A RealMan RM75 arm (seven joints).
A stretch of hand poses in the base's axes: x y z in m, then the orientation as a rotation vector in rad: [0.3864 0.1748 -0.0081 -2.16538 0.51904 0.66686]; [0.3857 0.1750 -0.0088 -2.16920 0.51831 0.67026]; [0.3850 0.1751 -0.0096 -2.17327 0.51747 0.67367]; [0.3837 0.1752 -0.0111 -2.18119 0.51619 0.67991]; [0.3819 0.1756 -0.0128 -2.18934 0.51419 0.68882]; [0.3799 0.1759 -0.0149 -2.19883 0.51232 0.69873]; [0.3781 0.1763 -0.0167 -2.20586 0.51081 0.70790]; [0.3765 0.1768 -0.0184 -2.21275 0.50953 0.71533]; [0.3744 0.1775 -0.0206 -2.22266 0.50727 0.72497]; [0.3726 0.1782 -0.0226 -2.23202 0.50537 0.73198]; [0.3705 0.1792 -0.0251 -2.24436 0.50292 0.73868]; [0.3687 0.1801 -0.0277 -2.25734 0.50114 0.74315]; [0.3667 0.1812 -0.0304 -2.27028 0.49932 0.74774]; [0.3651 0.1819 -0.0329 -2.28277 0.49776 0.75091]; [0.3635 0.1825 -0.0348 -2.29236 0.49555 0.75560]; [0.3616 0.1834 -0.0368 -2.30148 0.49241 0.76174]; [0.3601 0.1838 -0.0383 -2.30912 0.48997 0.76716]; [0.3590 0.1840 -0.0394 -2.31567 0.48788 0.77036]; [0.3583 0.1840 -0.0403 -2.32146 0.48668 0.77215]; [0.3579 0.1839 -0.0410 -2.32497 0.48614 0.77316]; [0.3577 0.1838 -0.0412 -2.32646 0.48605 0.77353]
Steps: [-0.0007 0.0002 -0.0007 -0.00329 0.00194 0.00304]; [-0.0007 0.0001 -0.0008 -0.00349 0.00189 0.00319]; [-0.0013 0.0001 -0.0015 -0.00691 0.00352 0.00584]; [-0.0018 0.0004 -0.0017 -0.00695 0.00517 0.00733]; [-0.0020 0.0003 -0.0021 -0.00827 0.00583 0.00806]; [-0.0018 0.0004 -0.0018 -0.00617 0.00558 0.00669]; [-0.0016 0.0005 -0.0017 -0.00608 0.00441 0.00587]; [-0.0021 0.0007 -0.0022 -0.00857 0.00544 0.00832]; [-0.0018 0.0007 -0.0020 -0.00810 0.00370 0.00696]; [-0.0021 0.0010 -0.0025 -0.01059 0.00306 0.00824]; [-0.0018 0.0009 -0.0026 -0.01130 0.00162 0.00727]; [-0.0020 0.0011 -0.0027 -0.01127 0.00170 0.00730]; [-0.0016 0.0007 -0.0025 -0.01088 0.00081 0.00649]; [-0.0016 0.0006 -0.0019 -0.00814 0.00195 0.00634]; [-0.0019 0.0009 -0.0020 -0.00750 0.00277 0.00721]; [-0.0015 0.0004 -0.0015 -0.00638 0.00257 0.00600]; [-0.0011 0.0002 -0.0011 -0.00537 0.00116 0.00467]; [-0.0007 0.0000 -0.0009 -0.00491 0.00046 0.00339]; [-0.0004 -0.0001 -0.0007 -0.00304 0.00028 0.00191]; [-0.0002 -0.0001 -0.0002 -0.00134 0.00011 0.00071]
